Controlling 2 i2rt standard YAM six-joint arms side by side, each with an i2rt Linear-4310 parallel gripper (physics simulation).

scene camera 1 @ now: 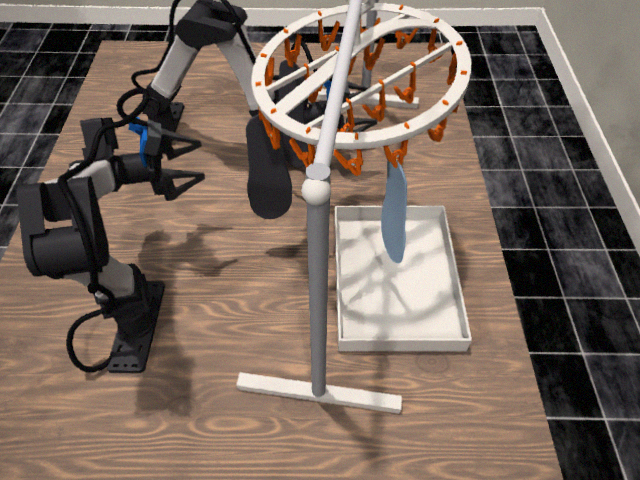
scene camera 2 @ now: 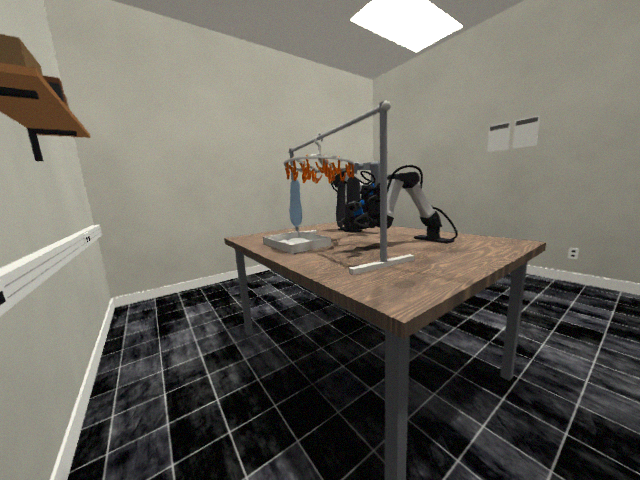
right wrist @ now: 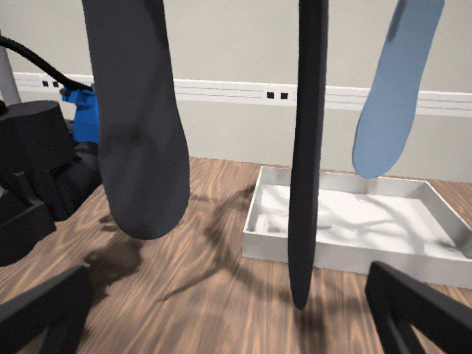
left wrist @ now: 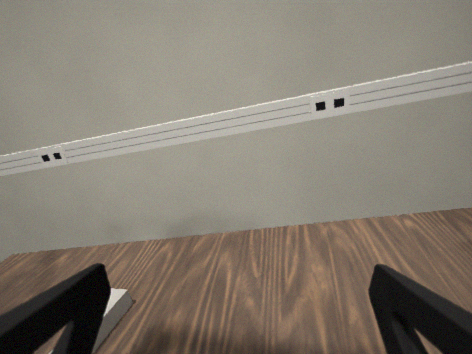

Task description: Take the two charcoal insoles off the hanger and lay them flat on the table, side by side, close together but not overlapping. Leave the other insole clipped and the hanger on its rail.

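Note:
One charcoal insole (scene camera 1: pixel 268 175) (right wrist: pixel 306 150) hangs from the orange clips, edge-on in the right wrist view. The other charcoal insole (right wrist: pixel 145 130) hangs farther back, its broad face showing. A blue insole (scene camera 1: pixel 394 222) (scene camera 2: pixel 295 201) (right wrist: pixel 387 105) hangs clipped above the tray. The round white hanger (scene camera 1: pixel 423 127) is on its rail (scene camera 1: pixel 339 82). My right gripper (scene camera 1: pixel 201 160) (right wrist: pixel 229 277) is open and empty, to the left of the insoles in the first scene view. My left gripper (left wrist: pixel 238 277) is open and empty; in the first scene view it is partly hidden behind the hanger.
A white tray (scene camera 1: pixel 403 345) (scene camera 2: pixel 310 246) (right wrist: pixel 340 257) stands on the wooden table (scene camera 1: pixel 206 428) (scene camera 2: pixel 439 279) below the blue insole. The near grey post (scene camera 1: pixel 317 289) (scene camera 2: pixel 383 206) stands on a white foot (scene camera 1: pixel 268 384) (scene camera 2: pixel 367 267), close to the nearer charcoal insole.

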